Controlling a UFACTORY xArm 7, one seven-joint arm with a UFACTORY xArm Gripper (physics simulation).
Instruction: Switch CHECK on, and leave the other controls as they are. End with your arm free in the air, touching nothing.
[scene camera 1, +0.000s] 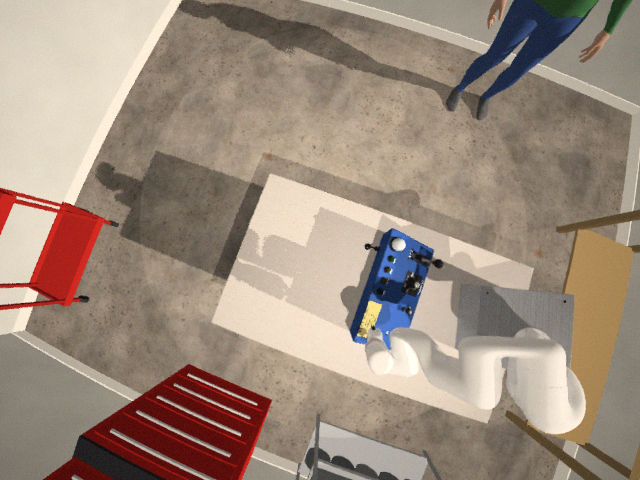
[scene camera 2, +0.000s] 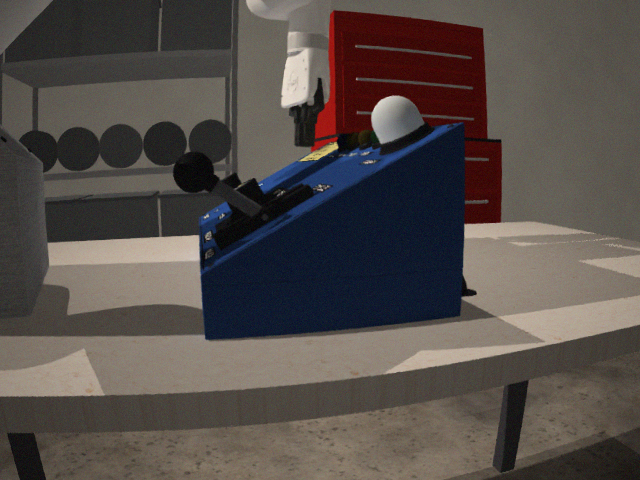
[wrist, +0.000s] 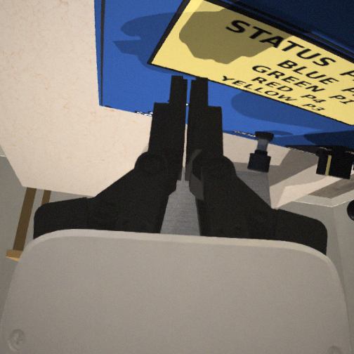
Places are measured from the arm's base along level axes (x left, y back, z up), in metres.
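Where they show: gripper, between the fingertips: (scene camera 2: 304, 146).
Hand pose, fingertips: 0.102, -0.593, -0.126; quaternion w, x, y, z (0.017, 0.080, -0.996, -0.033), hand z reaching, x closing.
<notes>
Each offset is from my fingertips to the top centre of the thing, as dx, dy, dz. "spot": to the spot under its first point.
The blue sloped console (scene camera 1: 388, 310) (scene camera 2: 336, 268) (wrist: 125, 90) stands on the table, with a yellow status plate {spot: -0.069, -0.018, -0.006} (scene camera 1: 369, 317) (scene camera 2: 320, 151) (wrist: 235, 45). My gripper (scene camera 1: 373, 329) (scene camera 2: 304, 143) (wrist: 187, 97) is shut with nothing between its fingers. It points down over the console's end beside the plate. In the wrist view the fingers cover the place of the CHECK switch; its lever and position cannot be seen there, and bits of white lettering show beside the fingers. A black-tipped control {-0.122, +0.148, -0.042} (scene camera 1: 406, 310) (wrist: 260, 155) stands to the right of the fingers in the wrist view. Contact with the console cannot be told.
The console also bears a white dome {spot: -0.385, +0.031, +0.035} (scene camera 1: 397, 244) (scene camera 2: 397, 119), a black ball lever {-0.351, +0.244, -0.017} (scene camera 1: 437, 263) (scene camera 2: 193, 171) and several small knobs. A grey box (scene camera 1: 516, 310) (scene camera 2: 20, 232) stands beside it near the arm's base. A red tool cabinet (scene camera 1: 175, 423) (scene camera 2: 408, 67) stands beyond the table.
</notes>
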